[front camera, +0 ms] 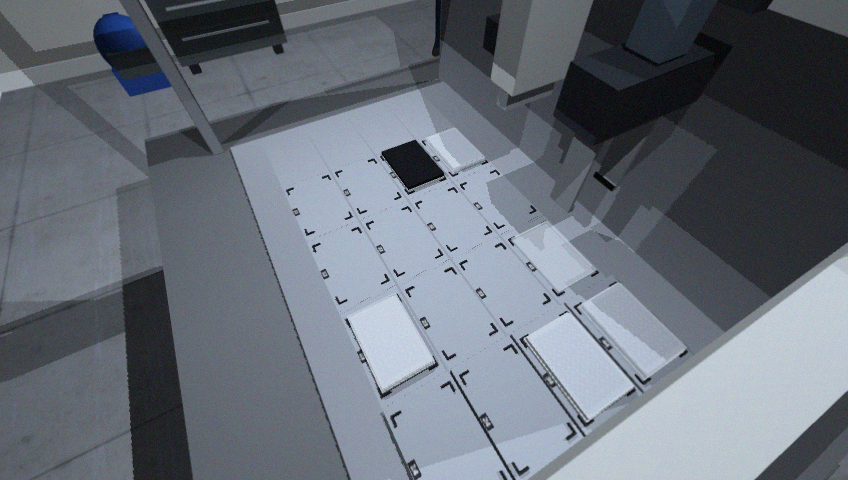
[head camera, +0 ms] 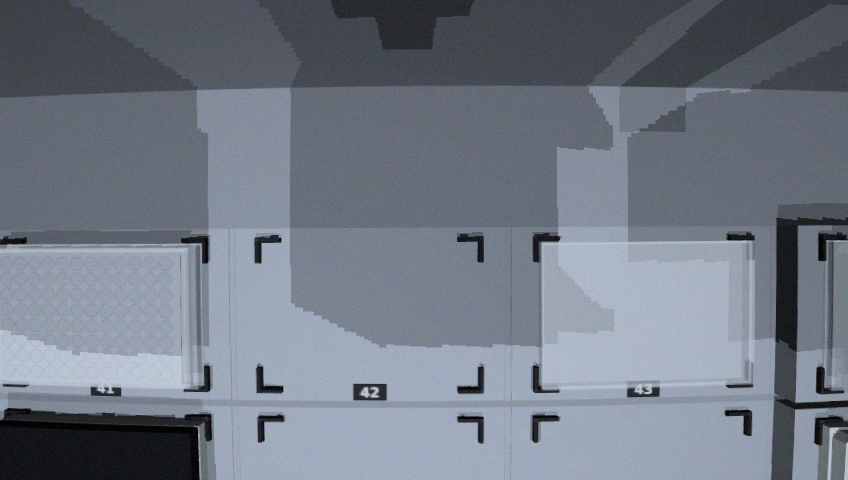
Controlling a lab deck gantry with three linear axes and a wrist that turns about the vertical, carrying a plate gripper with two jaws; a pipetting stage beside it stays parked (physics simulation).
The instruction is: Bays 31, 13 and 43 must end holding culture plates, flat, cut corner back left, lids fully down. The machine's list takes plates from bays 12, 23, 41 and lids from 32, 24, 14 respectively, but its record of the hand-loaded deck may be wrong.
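Places are measured from the robot's base along level axes (x ahead, y left, z up), in millimetres.
Where they show: gripper, fingertip midpoint: point(front camera: 583, 193); robot's base at its link origin: point(front camera: 288, 191).
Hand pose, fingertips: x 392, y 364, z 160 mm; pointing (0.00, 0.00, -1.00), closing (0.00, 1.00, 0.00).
Each offset is from my fingertips to the centre of the thing.
A clear, see-through piece {dz -156, dx +0, dy +0 mm} point(front camera: 556, 252) point(head camera: 648, 309) lies flat in bay 43; no wells show in it, and I cannot tell plate from lid. A clear plate with round wells {dz -153, dx -328, dy +0 mm} point(front camera: 455, 148) point(head camera: 89, 297) sits in bay 41. A black-topped plate {dz -148, dx -328, dy -107 mm} point(front camera: 413, 163) point(head camera: 95, 455) sits in bay 31, and a white plate {dz -148, dx +0, dy -321 mm} point(front camera: 392, 342) in bay 13. Bays 12, 23, 32, 24 and 14 hold no piece in the front view. Cut corners and lid seating are too small to tell. My gripper point(front camera: 586, 191) hangs raised behind bay 43, jaws apart with nothing visible between them.
A white welled plate {dz -138, dx +164, dy -107 mm} point(front camera: 580, 364) point(head camera: 837, 455) sits in bay 34. A paler welled piece {dz -138, dx +164, dy +0 mm} point(front camera: 633, 327) point(head camera: 839, 309) lies in bay 44 behind it. The pale pipetting stage point(front camera: 538, 47) hangs beside the gripper. A pale rail point(front camera: 743, 380) crosses the near right.
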